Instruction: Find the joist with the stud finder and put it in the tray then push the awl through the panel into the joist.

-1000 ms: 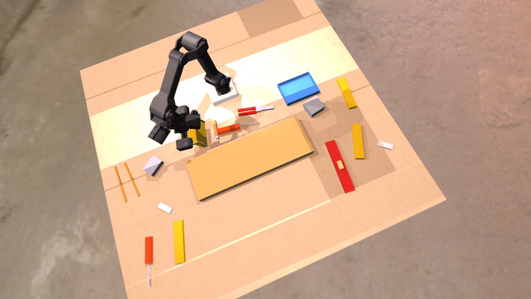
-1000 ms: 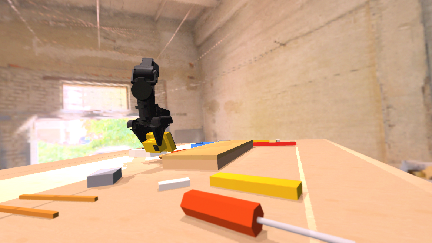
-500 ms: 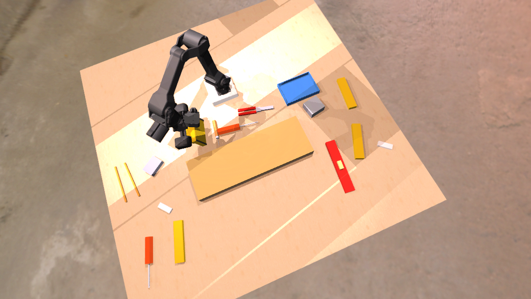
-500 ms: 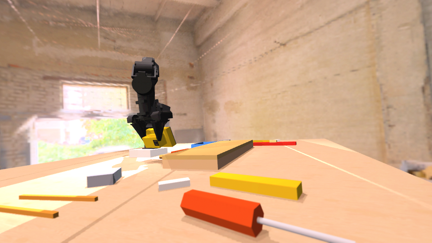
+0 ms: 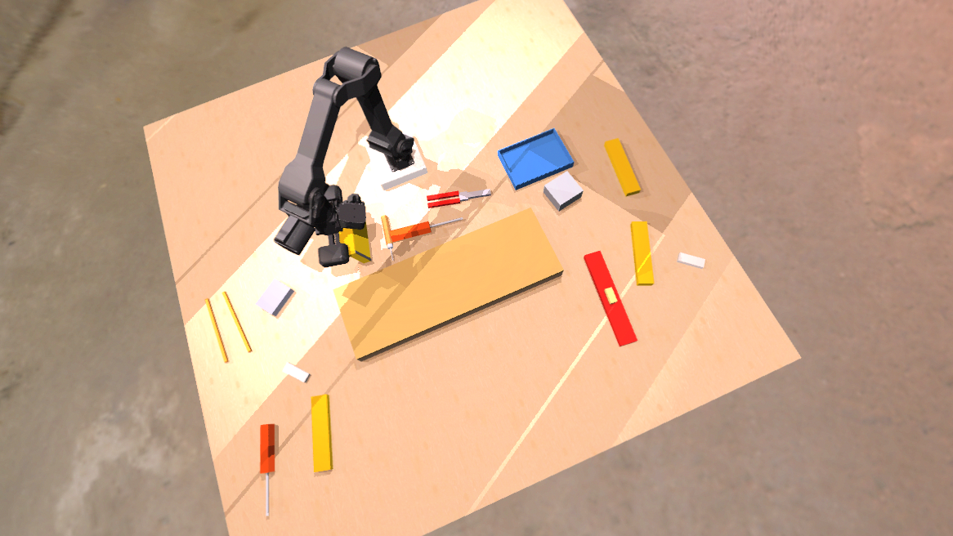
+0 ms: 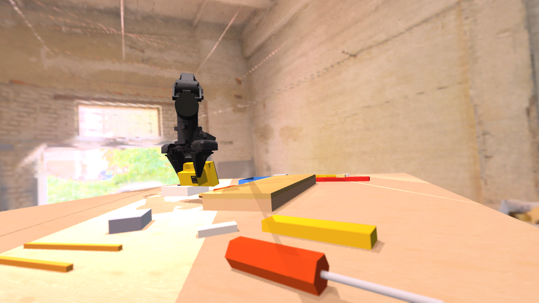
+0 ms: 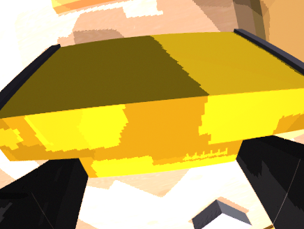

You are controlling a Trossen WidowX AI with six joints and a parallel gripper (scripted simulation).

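My gripper tip is now 20 mm short of the stud finder. Also, from my gripper tip: red level: 520 mm to the left, 380 mm ahead, 60 mm below; then awl: 100 mm to the left, 70 mm below, 20 mm ahead; then blue tray: 530 mm to the left, 60 mm below, 30 mm behind.
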